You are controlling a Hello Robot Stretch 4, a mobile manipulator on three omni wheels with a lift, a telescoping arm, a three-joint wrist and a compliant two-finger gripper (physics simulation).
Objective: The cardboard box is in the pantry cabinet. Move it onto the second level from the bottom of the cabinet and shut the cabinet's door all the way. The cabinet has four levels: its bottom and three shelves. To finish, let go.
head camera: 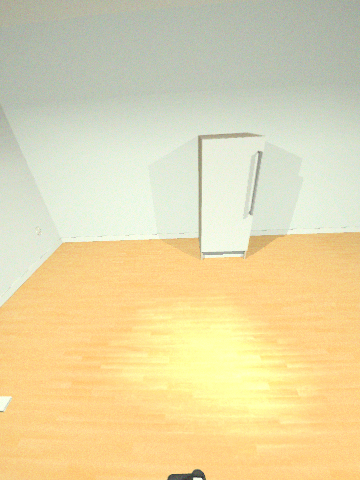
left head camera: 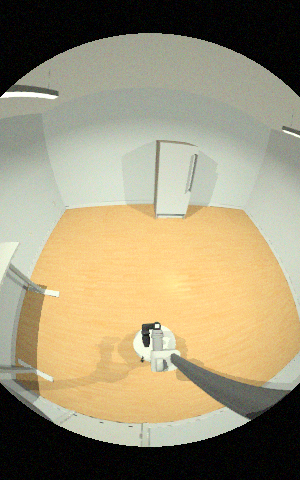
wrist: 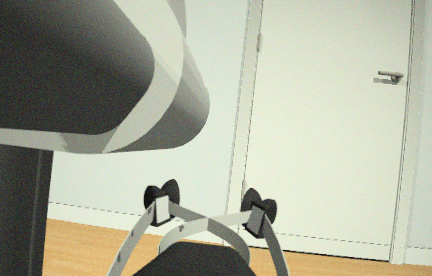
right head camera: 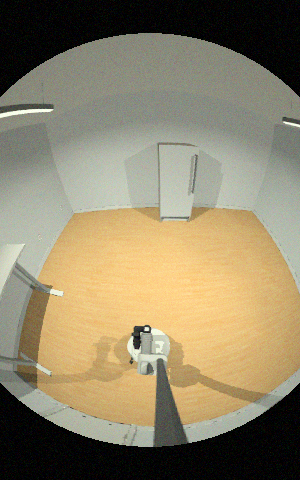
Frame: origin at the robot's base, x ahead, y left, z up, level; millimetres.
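Seen in the pictures: gripper, between the fingertips: (left head camera: 147,362) (wrist: 210,199) (right head camera: 136,364).
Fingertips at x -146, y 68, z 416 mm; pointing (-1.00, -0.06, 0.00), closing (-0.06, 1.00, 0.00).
Observation:
A point is followed by its place in that frame.
The pantry cabinet (head camera: 225,192) @[x 1996, y -358, z 874 mm] (left head camera: 171,180) @[x 1996, y -332, z 773 mm] (right head camera: 175,182) @[x 1996, y -365, z 779 mm] is a tall white unit against the far wall. Its door is shut, with a long grey vertical handle (head camera: 256,183) @[x 1932, y -637, z 974 mm] (left head camera: 191,173) @[x 2000, y -635, z 922 mm] (right head camera: 194,174) @[x 1935, y -633, z 947 mm] on the right side. The cardboard box does not show; the shut door hides the cabinet's inside. My gripper (wrist: 210,199) @[x -146, y 68, z 416 mm] is open and empty in the wrist view, its two dark fingertips apart. It is far from the cabinet, close to my own base.
A white table (left head camera: 6,255) @[x 451, y 1342, z 922 mm] (right head camera: 9,260) @[x 390, y 1365, z 922 mm] with grey legs stands at the left in both side head views. A room door (wrist: 330,125) @[x -1177, y 554, z 619 mm] with a lever handle shows in the wrist view. Wooden floor (head camera: 150,325) @[x 1093, y 394, z -28 mm] stretches between my base and the cabinet.

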